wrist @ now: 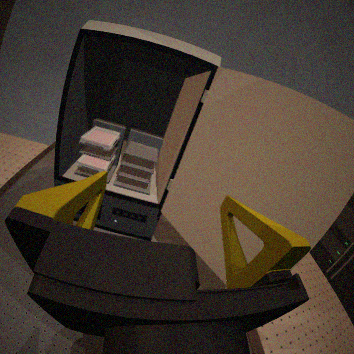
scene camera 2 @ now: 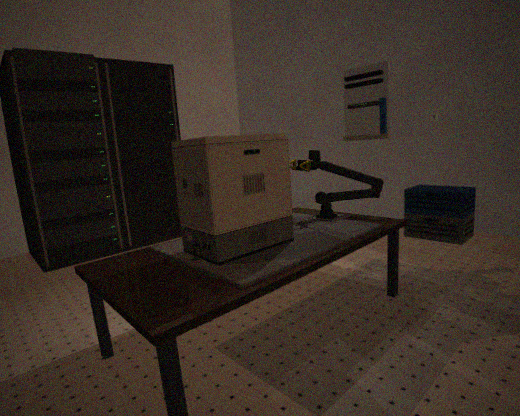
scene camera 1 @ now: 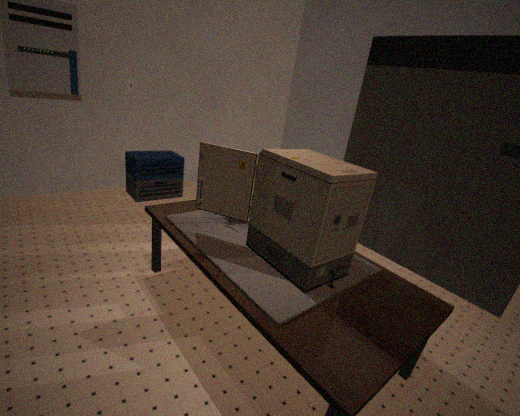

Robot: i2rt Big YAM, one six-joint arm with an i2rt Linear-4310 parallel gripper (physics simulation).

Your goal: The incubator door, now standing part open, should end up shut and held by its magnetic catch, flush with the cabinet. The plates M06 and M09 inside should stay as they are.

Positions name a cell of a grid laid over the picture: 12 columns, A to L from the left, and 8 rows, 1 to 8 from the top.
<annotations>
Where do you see a beige incubator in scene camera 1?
At H5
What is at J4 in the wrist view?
A beige incubator.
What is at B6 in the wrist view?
My gripper.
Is my gripper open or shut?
Open.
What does my gripper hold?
Nothing.
</annotations>
